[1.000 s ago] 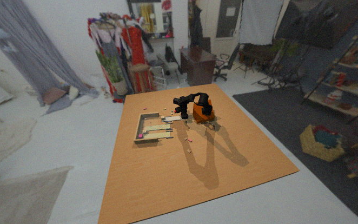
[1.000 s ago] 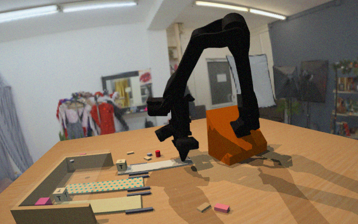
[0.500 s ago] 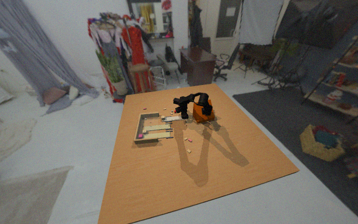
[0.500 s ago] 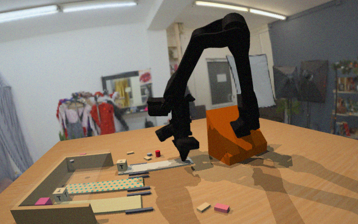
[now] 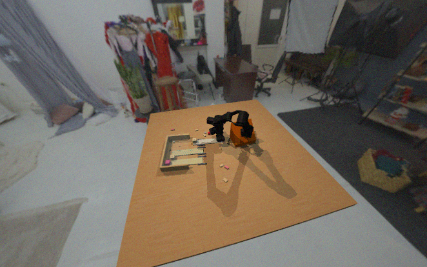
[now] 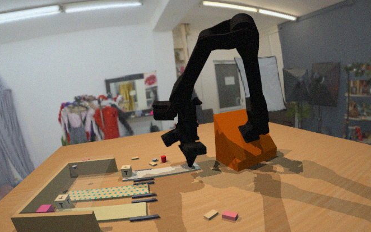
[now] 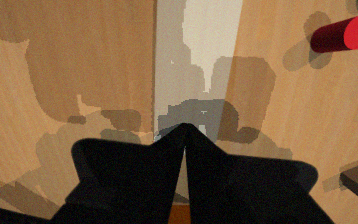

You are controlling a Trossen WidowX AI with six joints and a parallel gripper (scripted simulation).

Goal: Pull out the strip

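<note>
Right now my gripper tip is 6 cm short of the red cylinder, 10 cm to the left of it and 1 cm below it. Also, from my gripper tip: grey cylinder: 9 cm ahead, 13 cm to the right.
</note>
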